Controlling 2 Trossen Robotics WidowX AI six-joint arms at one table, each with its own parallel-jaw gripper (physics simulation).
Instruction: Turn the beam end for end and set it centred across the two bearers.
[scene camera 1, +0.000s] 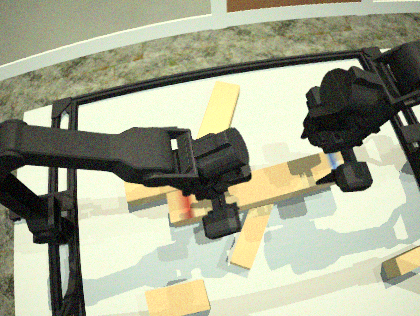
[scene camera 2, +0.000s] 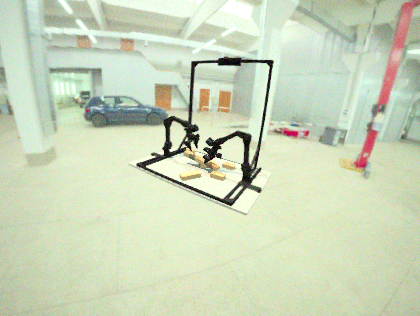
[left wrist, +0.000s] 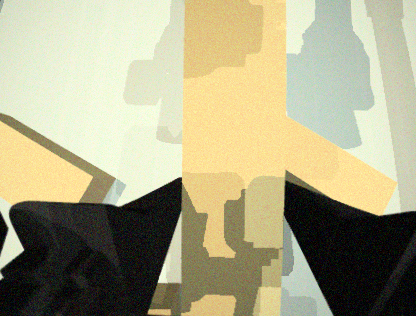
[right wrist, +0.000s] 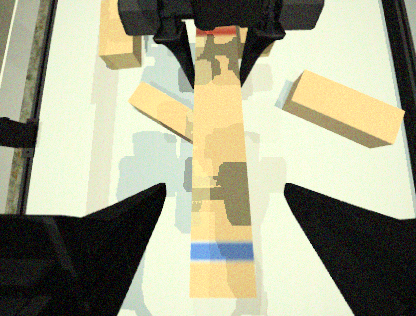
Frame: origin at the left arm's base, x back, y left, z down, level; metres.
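Where they show: left gripper, fingertip midpoint: (scene camera 1: 233, 193) (scene camera 2: 206, 162) (left wrist: 230, 184) (right wrist: 216, 87); right gripper, fingertip midpoint: (scene camera 1: 309, 160) (scene camera 2: 194, 149) (right wrist: 224, 188); left arm's base, link origin: (scene camera 1: 61, 230) (scene camera 2: 246, 180); right arm's base, link origin: (scene camera 2: 166, 154).
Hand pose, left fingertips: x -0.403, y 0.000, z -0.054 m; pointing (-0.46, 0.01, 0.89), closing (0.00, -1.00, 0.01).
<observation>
Each offset is from my left fingertips to the top centre of the thing. "spot": to the spot under its first point.
The beam (scene camera 1: 265, 185) (left wrist: 233, 120) (right wrist: 220, 115) is a long pale wooden bar. Its red band {spot: dx +0.096, dy -0.003, dz +0.001 m} (scene camera 1: 186, 204) (right wrist: 216, 30) is toward the left in scene camera 1, and its blue band {spot: dx -0.206, dy +0.009, dz -0.047 m} (scene camera 1: 333, 160) (right wrist: 222, 251) toward the right. My left gripper (scene camera 1: 234, 192) (left wrist: 230, 184) (right wrist: 216, 87) is shut on the beam near the red end. My right gripper (right wrist: 224, 188) is open, its fingers apart on either side of the beam near the blue end. A wooden strip {dx -0.030, dy -0.069, dz +0.029 m} (scene camera 1: 251, 240) (left wrist: 340, 170) (right wrist: 160, 110) runs diagonally up to the beam; its other end is hidden. Which pieces are the bearers is unclear.
In scene camera 1, one block {dx -0.013, dy +0.222, dz +0.035 m} (scene camera 1: 220, 110) (right wrist: 350, 110) lies behind the beam and another {dx +0.170, dy +0.073, dz +0.035 m} (scene camera 1: 142, 192) by its red end. More blocks lie at the bottom {spot: dx +0.149, dy -0.184, dz +0.035 m} (scene camera 1: 177, 298) and lower right (scene camera 1: 402, 263). A black frame (scene camera 1: 220, 70) edges the white table.
</observation>
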